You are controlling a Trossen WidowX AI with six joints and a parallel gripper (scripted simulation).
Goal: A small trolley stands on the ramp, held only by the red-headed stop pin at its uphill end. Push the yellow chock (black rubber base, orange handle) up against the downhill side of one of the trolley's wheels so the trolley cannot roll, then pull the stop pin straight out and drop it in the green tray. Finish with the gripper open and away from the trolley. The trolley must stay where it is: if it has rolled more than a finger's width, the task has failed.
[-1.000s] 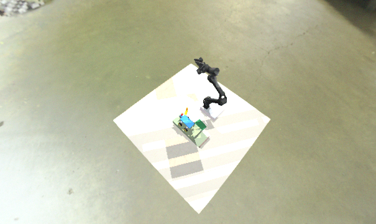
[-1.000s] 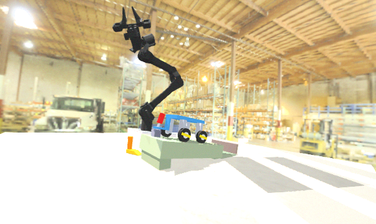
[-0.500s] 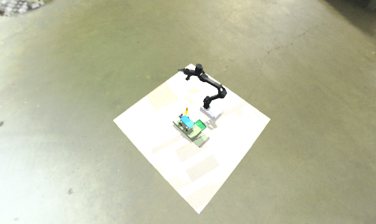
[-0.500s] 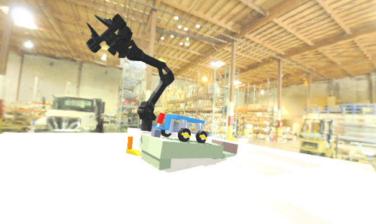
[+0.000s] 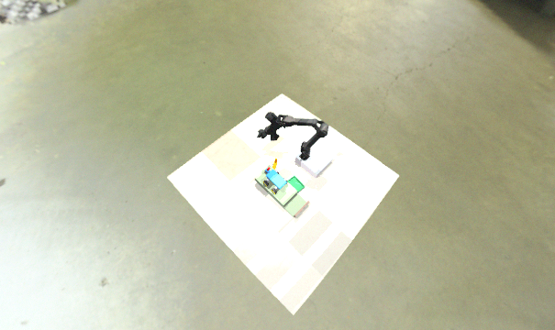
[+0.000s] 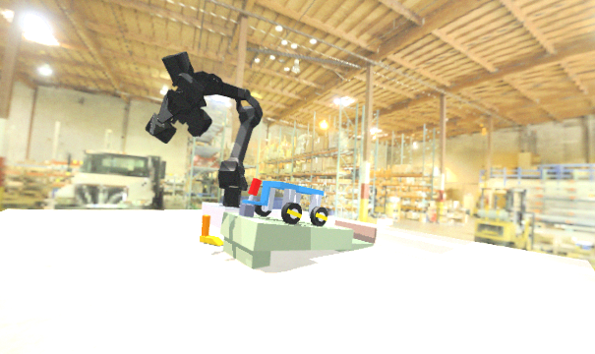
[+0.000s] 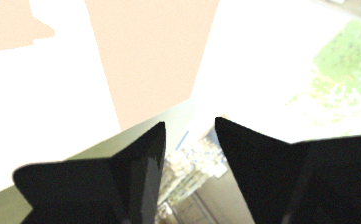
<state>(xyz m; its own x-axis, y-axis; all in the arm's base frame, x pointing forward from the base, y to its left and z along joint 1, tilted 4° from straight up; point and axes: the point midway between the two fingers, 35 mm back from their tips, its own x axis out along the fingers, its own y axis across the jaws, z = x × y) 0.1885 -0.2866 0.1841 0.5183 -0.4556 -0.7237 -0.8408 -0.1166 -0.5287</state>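
The yellow chock lies 20 mm behind my gripper tip, 150 mm to the left of it and 230 mm below it. Round my gripper tip: blue trolley 130 mm ahead, 270 mm to the left, 140 mm below; red-headed stop pin 100 mm ahead, 180 mm to the left, 130 mm below; pale green ramp 130 mm ahead, 280 mm to the left, 210 mm below.
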